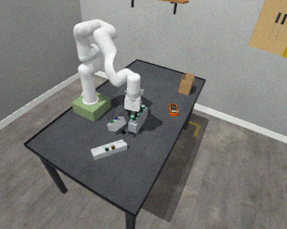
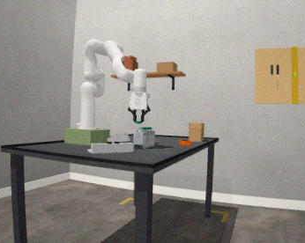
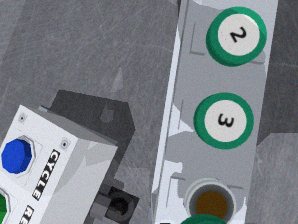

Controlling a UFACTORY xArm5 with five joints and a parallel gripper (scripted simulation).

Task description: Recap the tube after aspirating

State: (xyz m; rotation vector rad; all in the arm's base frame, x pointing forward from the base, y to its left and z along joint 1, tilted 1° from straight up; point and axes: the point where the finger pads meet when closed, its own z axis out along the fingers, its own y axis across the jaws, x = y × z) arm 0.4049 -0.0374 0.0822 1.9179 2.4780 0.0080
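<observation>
My hand is 14 cm past the green ready key, 11 cm above it and 4 cm to the left of it. From my hand the other things lie so: blue cycle key (13 cm behind, 11 cm below); cardboard box (76 cm to the left, 15 cm ahead, 11 cm below); key housing (12 cm below, 12 cm behind, 2 cm to the right).
</observation>
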